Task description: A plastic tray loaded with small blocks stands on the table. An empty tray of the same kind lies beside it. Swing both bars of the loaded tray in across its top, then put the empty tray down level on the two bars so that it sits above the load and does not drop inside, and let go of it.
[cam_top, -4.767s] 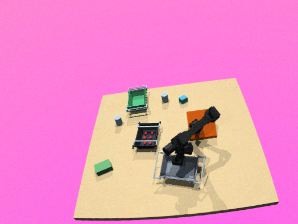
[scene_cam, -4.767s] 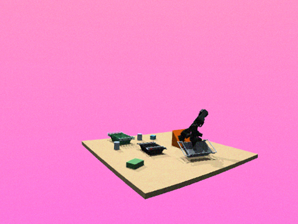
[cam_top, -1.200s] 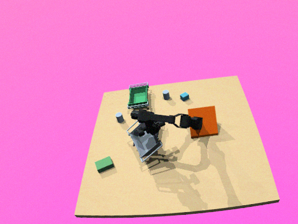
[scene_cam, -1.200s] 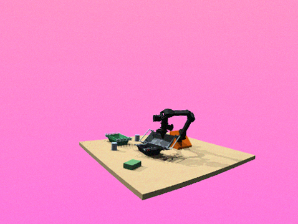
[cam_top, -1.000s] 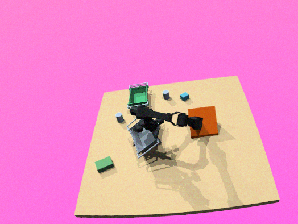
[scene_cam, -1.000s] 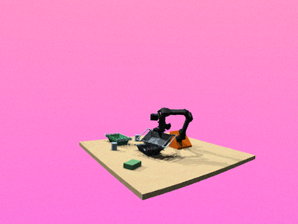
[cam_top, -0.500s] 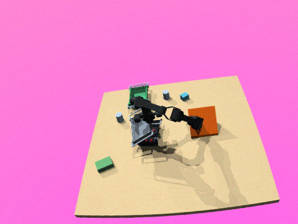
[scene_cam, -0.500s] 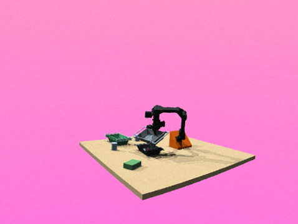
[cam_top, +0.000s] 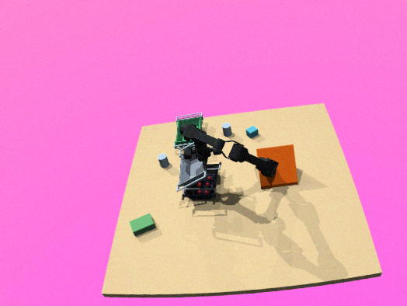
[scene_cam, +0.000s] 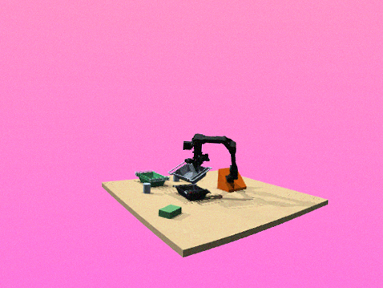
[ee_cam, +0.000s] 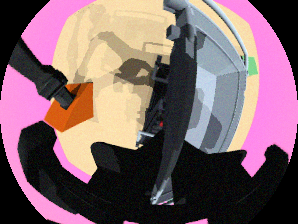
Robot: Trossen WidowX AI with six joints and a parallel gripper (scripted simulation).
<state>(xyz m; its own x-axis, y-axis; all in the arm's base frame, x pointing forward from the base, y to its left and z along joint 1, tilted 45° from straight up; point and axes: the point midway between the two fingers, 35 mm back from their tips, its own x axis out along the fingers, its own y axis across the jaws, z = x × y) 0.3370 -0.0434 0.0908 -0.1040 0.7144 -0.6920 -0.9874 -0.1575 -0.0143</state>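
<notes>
My gripper tip is 7 cm short of the grey tray and 1 cm to the right of it. Round my gripper tip: green block (34 cm ahead, 27 cm to the left, 16 cm below); then blue cube (22 cm behind, 42 cm to the right, 16 cm below).
</notes>
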